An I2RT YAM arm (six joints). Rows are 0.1 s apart.
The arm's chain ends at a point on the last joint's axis. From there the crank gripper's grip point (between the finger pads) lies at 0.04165 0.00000 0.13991 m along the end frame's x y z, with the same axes.
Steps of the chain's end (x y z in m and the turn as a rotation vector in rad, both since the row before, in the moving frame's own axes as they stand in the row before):
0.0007, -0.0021, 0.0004, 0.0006, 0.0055, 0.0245
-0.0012, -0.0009, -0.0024, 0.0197, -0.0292, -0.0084
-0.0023, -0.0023, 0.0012, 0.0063, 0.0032, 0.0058
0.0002, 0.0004, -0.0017, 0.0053, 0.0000, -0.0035
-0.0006, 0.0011, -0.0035, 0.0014, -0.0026, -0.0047
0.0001, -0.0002, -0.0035, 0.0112, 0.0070, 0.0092
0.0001, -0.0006, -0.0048, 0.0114, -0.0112, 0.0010
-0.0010, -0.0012, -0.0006, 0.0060, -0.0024, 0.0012
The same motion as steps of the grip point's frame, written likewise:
0.0015, -0.0012, 0.0002, 0.0006, 0.0055, 0.0245
-0.0053, -0.0040, -0.0013, 0.0197, -0.0292, -0.0084
-0.0019, -0.0029, 0.0011, 0.0063, 0.0032, 0.0058
0.0002, -0.0005, -0.0017, 0.0053, 0.0000, -0.0035
-0.0010, 0.0007, -0.0034, 0.0014, -0.0026, -0.0047
0.0011, -0.0014, -0.0038, 0.0112, 0.0070, 0.0092
-0.0015, -0.0022, -0.0044, 0.0114, -0.0112, 0.0010
-0.0013, -0.0020, -0.0005, 0.0060, -0.0024, 0.0012

